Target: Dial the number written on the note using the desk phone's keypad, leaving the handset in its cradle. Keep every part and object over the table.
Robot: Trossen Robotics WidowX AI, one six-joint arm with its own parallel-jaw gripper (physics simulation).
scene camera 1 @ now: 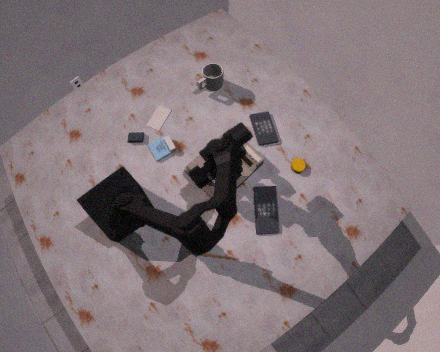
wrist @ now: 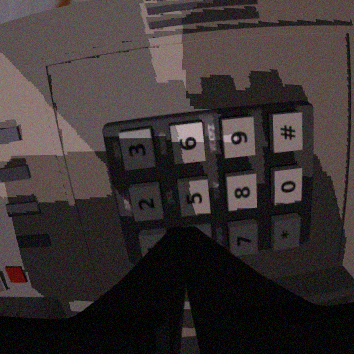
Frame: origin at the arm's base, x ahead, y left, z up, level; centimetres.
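Where they show: gripper, fingertip midpoint: (wrist: 182,238); arm's base, link origin: (scene camera 1: 124,199).
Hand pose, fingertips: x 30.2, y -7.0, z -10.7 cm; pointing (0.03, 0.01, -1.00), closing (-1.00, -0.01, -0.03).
Things, the pixels of their top centre, and the offset from my fingertips.
- beige desk phone, top centre: (wrist: 86,281) (scene camera 1: 224,162) dx +3.1, dy +0.7, dz +1.6 cm
- blue note, top centre: (scene camera 1: 160,147) dx -10.5, dy +20.2, dz -1.6 cm
- mug, top centre: (scene camera 1: 209,72) dx +20.1, dy +31.7, dz +6.0 cm
- yellow disc, top centre: (scene camera 1: 298,164) dx +24.2, dy -15.2, dz -0.7 cm
- white card, top centre: (scene camera 1: 158,117) dx -4.4, dy +31.7, dz -2.5 cm
- small black box, top centre: (scene camera 1: 135,136) dx -16.0, dy +30.0, dz -1.1 cm
- thin stick, top centre: (scene camera 1: 211,255) dx -18.7, dy -21.1, dz -2.0 cm
The beige desk phone (scene camera 1: 253,156) (wrist: 85,120) sits mid-table under the arm, which hides much of it. In the wrist view its keypad (wrist: 216,170) is turned sideways: 3, 6, 9, # across the top, then 2, 5, 8, 0, with 7 and * (wrist: 285,233) below. My gripper (wrist: 182,238) is shut and empty; its tips overlap the 4 key's place and partly hide the 1 key. Contact with a key cannot be told. The handset is not clearly visible. A blue note (scene camera 1: 160,148) lies left of the phone, its writing too small to read.
A mug (scene camera 1: 213,79) stands behind. Two dark keypad devices (scene camera 1: 264,128) (scene camera 1: 266,210) and a yellow disc (scene camera 1: 298,165) lie right of the phone. A white card (scene camera 1: 159,117) and small black box (scene camera 1: 136,137) lie left. A thin stick (scene camera 1: 220,257) lies near the elbow.
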